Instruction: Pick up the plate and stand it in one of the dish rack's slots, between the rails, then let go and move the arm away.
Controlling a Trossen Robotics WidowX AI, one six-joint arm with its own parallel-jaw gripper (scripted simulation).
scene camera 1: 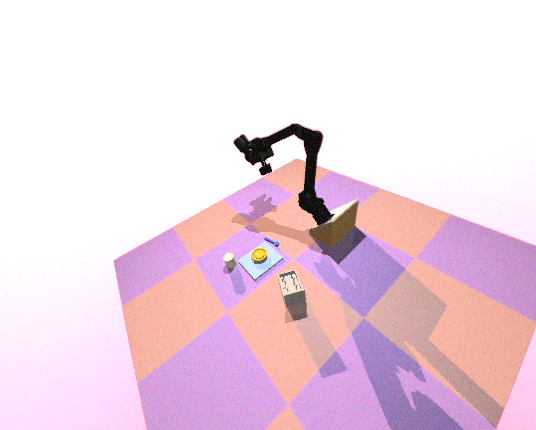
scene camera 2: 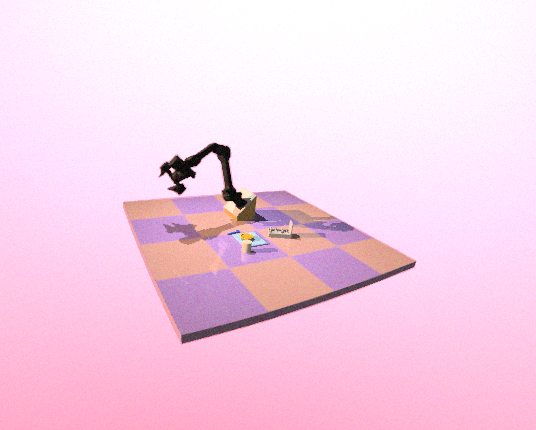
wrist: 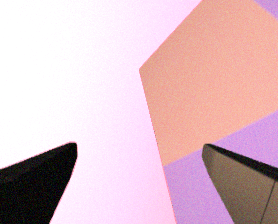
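Observation:
My gripper's open and it's holding nothing, and I can see a light blue mat as well.

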